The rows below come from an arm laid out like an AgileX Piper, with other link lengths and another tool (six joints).
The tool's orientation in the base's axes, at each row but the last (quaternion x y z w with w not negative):
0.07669 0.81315 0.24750 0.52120
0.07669 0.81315 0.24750 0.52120
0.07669 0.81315 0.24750 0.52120
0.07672 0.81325 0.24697 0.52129
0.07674 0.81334 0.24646 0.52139
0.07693 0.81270 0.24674 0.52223
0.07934 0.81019 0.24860 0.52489
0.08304 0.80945 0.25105 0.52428
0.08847 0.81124 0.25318 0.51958
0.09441 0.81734 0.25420 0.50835
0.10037 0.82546 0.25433 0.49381
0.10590 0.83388 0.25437 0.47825
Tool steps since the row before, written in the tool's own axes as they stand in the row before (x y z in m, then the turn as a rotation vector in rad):
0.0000 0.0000 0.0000 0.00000 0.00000 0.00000
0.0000 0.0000 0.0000 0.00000 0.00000 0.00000
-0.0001 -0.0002 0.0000 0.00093 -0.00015 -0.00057
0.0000 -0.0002 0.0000 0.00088 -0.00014 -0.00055
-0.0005 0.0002 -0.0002 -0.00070 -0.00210 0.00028
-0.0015 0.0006 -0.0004 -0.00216 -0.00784 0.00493
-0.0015 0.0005 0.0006 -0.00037 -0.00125 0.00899
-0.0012 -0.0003 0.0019 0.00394 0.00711 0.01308
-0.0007 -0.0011 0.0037 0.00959 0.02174 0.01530
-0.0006 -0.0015 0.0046 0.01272 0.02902 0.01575
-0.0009 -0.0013 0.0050 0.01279 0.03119 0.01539
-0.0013 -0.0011 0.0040 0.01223 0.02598 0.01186
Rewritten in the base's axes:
0.0000 0.0000 0.0000 0.00000 0.00000 0.00000
0.0000 0.0000 0.0000 0.00000 0.00000 0.00000
0.0001 -0.0002 0.0000 -0.00090 0.00004 -0.00063
0.0000 -0.0002 -0.0001 -0.00086 0.00004 -0.00060
0.0000 -0.0001 0.0006 0.00084 -0.00200 -0.00054
0.0002 -0.0002 0.0016 0.00637 -0.00604 -0.00366
0.0011 0.0000 0.0013 0.00833 0.00165 -0.00323
0.0023 -0.0001 0.0002 0.00901 0.01186 -0.00391
0.0037 0.0000 -0.0012 0.00672 0.02739 -0.00180
0.0045 -0.0001 -0.0019 0.00490 0.03504 -0.00069
0.0049 0.0001 -0.0019 0.00437 0.03679 0.00052
0.0042 -0.0002 -0.0013 0.00200 0.03100 -0.00034

